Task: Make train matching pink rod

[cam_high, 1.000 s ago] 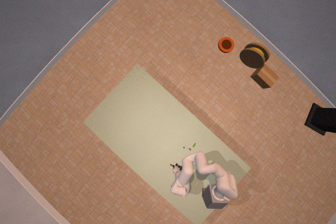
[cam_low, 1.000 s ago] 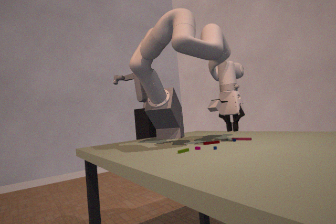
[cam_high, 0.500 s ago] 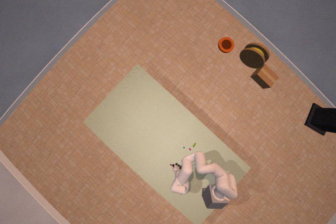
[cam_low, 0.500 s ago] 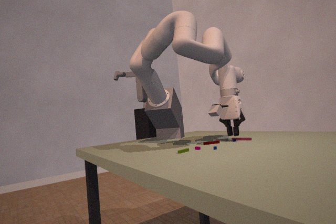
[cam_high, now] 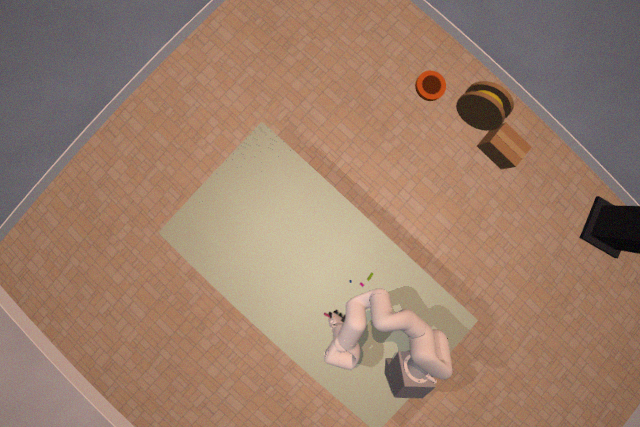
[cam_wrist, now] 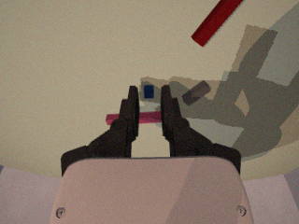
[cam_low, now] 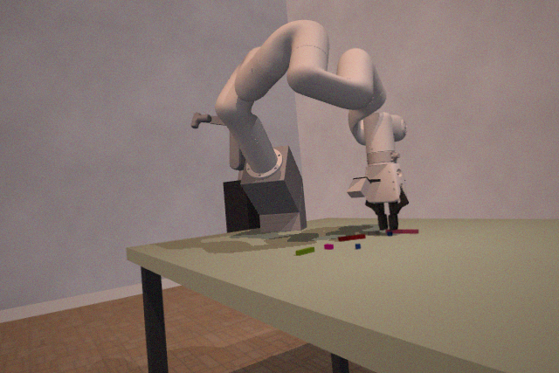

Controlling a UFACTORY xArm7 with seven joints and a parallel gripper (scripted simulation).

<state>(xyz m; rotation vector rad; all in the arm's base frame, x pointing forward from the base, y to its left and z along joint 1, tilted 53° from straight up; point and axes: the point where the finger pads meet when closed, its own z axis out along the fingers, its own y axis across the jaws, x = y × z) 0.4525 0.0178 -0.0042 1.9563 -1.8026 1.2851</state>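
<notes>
Now: hand 40 mm to the right of the pink rod, 30 mm above it and 20 mm short of it. The rest, counted from my hand: grey rod: 50 mm behind, 30 mm below, 10 mm to the left; red rod: 70 mm to the right, 70 mm behind, 30 mm below; magenta rod: 210 mm to the right, 50 mm behind, 30 mm below.
</notes>
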